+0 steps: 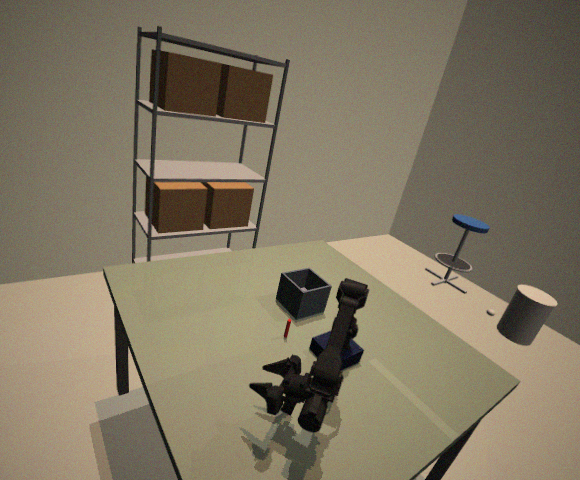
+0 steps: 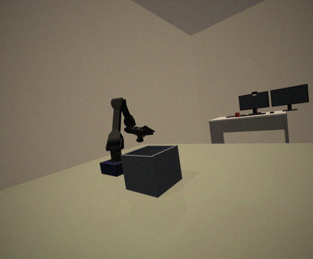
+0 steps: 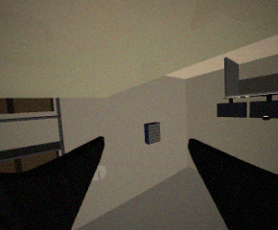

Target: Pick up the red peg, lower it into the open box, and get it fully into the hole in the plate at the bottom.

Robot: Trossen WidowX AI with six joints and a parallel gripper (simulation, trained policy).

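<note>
Now: the red peg 28 cm ahead of my gripper tip, 24 cm to the right of it and 10 cm below it.
</note>
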